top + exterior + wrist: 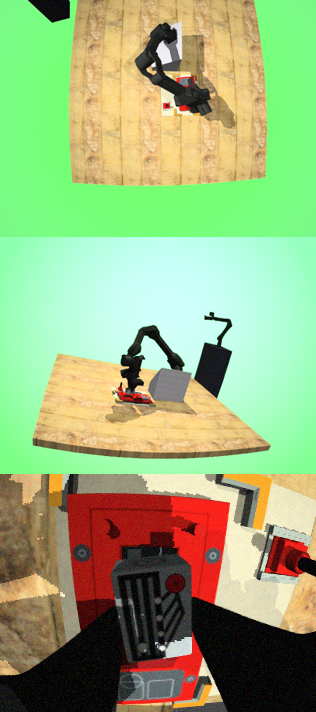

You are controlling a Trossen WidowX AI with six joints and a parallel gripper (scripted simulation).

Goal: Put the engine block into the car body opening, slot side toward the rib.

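The engine block lies 1 cm below my gripper tip.
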